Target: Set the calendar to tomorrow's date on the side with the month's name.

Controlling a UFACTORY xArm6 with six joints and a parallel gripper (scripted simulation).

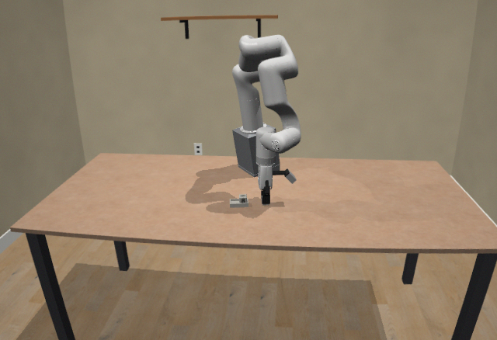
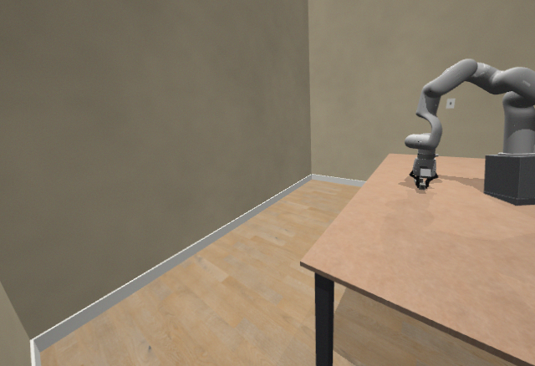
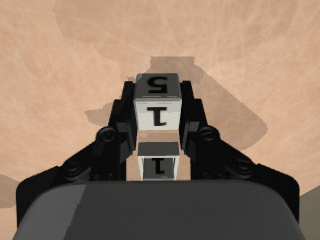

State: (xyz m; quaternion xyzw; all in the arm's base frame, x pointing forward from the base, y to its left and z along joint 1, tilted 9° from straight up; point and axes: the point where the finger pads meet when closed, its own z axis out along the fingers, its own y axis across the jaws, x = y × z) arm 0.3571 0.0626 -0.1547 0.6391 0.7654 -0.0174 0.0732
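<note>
Right now my hand is 20 mm short of the calendar tray, 110 mm to the left of it and 20 mm above it.
</note>
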